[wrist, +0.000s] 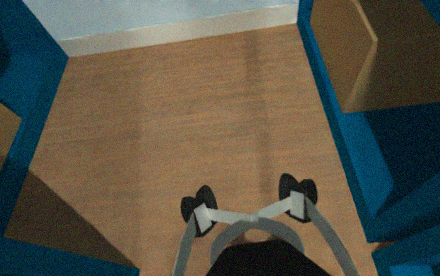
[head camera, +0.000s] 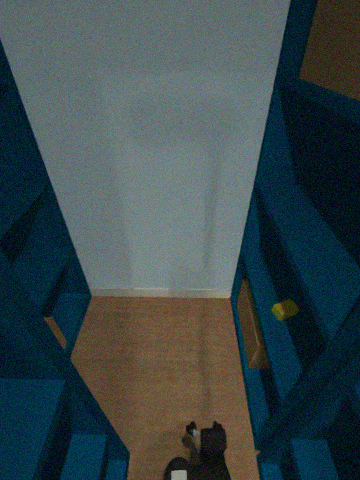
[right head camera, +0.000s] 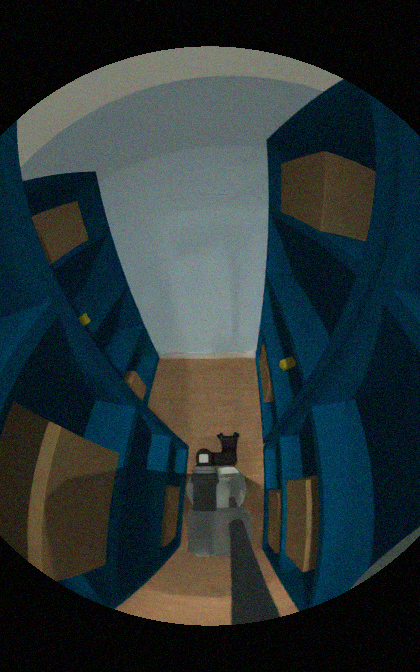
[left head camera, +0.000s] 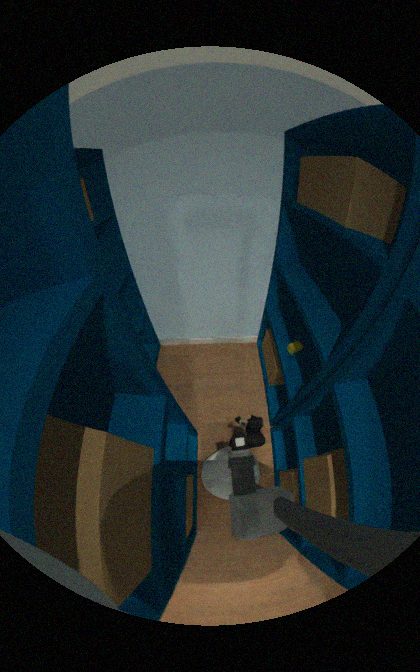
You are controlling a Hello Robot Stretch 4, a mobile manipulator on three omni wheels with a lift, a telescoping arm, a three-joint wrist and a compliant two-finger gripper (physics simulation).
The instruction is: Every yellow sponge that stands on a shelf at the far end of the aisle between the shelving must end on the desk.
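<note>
A yellow sponge stands on a middle shelf of the right shelving near the far end. A second yellow sponge shows in the right head camera on a shelf of the left shelving, partly behind an upright. My gripper is open and empty, its fingers spread over the aisle floor, apart from both sponges. The desk does not show in these views.
Blue shelving lines both sides of the aisle. Brown boxes stand on several shelves. A pale wall closes the far end. Wooden floor lies between the shelving.
</note>
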